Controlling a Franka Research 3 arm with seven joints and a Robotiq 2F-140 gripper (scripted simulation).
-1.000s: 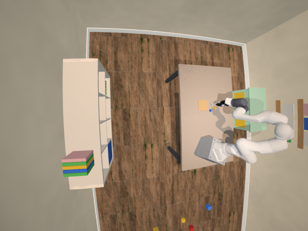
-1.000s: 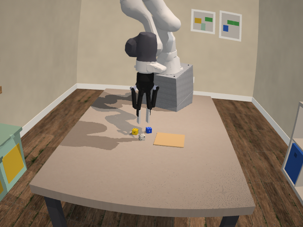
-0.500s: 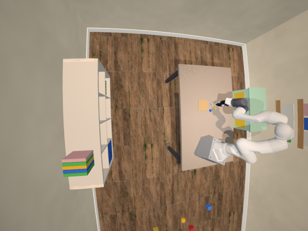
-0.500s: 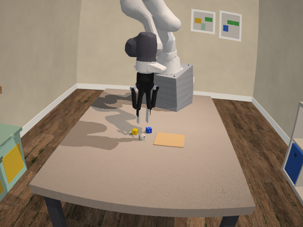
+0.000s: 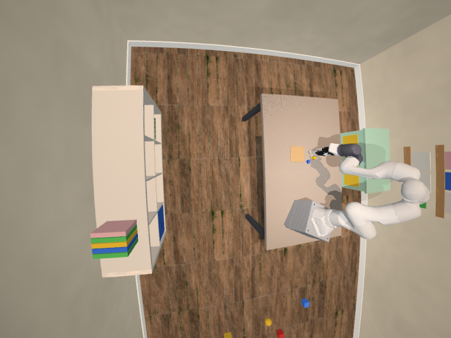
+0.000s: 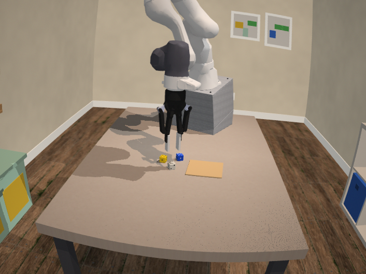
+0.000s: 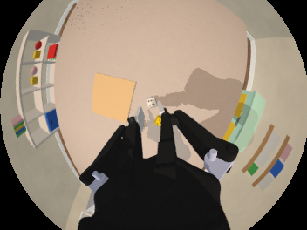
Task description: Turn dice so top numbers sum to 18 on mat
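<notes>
The white die is 100 mm below my hand. From my hand the other things lie so: blue die: 80 mm behind, 40 mm to the left, 100 mm below; then yellow die: 60 mm behind, 30 mm to the right, 100 mm below; then mat: 10 mm ahead, 130 mm to the left, 110 mm below.
</notes>
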